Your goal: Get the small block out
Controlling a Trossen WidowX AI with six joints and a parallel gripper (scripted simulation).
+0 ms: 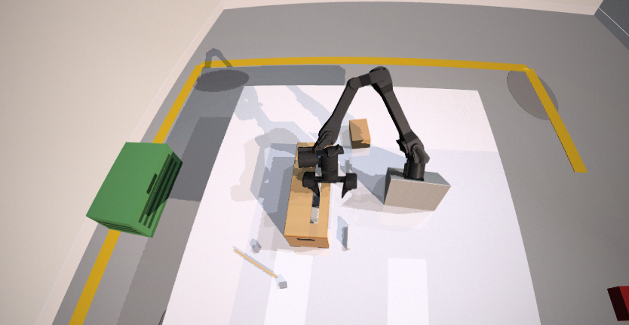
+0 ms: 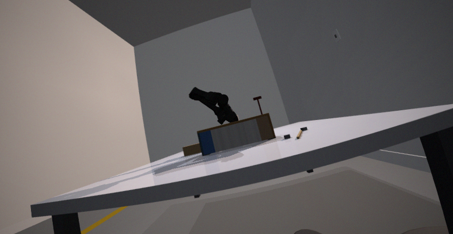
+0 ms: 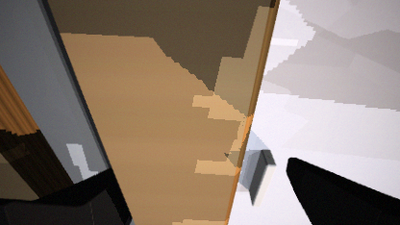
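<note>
My gripper tip is now 4 cm short of the grey block and 3 cm to the right of it. Round my gripper tip: long wooden box 4 cm ahead, 3 cm below, 2 cm to the right; then thin stick 28 cm to the left, 23 cm ahead, 8 cm below; then small brown box 36 cm to the right, 6 cm below, 5 cm behind.
</note>
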